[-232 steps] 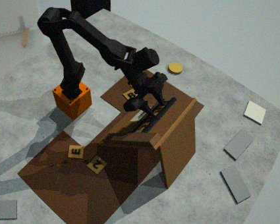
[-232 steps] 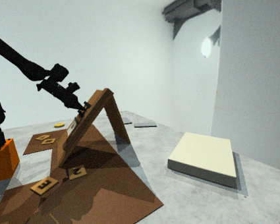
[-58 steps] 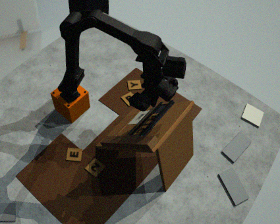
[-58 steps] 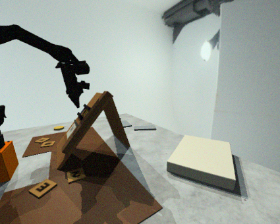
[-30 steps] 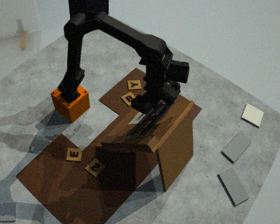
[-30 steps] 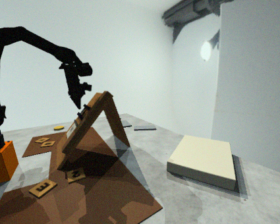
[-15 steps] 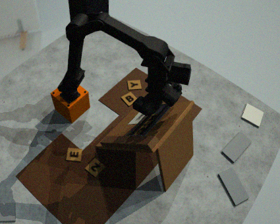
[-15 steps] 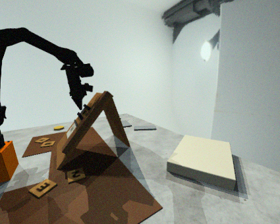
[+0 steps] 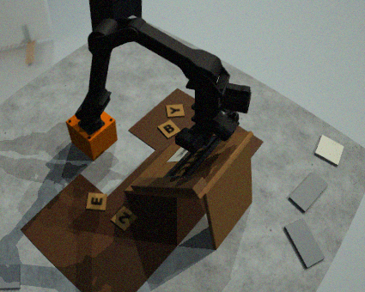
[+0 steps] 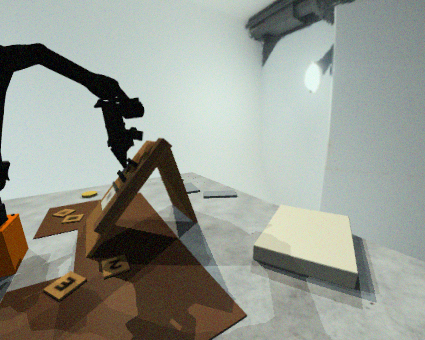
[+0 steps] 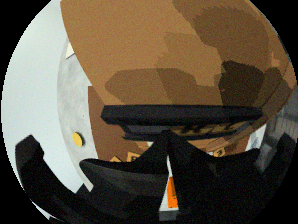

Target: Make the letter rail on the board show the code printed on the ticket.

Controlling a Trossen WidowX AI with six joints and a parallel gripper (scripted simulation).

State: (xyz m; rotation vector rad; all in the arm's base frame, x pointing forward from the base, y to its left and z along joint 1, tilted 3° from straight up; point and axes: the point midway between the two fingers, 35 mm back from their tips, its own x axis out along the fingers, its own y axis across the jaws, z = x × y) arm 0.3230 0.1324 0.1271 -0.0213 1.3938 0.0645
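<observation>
Right now my gripper tip is 3 cm to the left of the letter tile, 1 cm short of it and 1 cm above it. The rest, counted from my gripper tip: yellow disc (36 cm to the left, 17 cm below, 16 cm behind); then white ticket (9 cm below, 6 cm behind, 1 cm to the right); then cream plate (42 cm to the left, 29 cm ahead, 18 cm below).
</observation>
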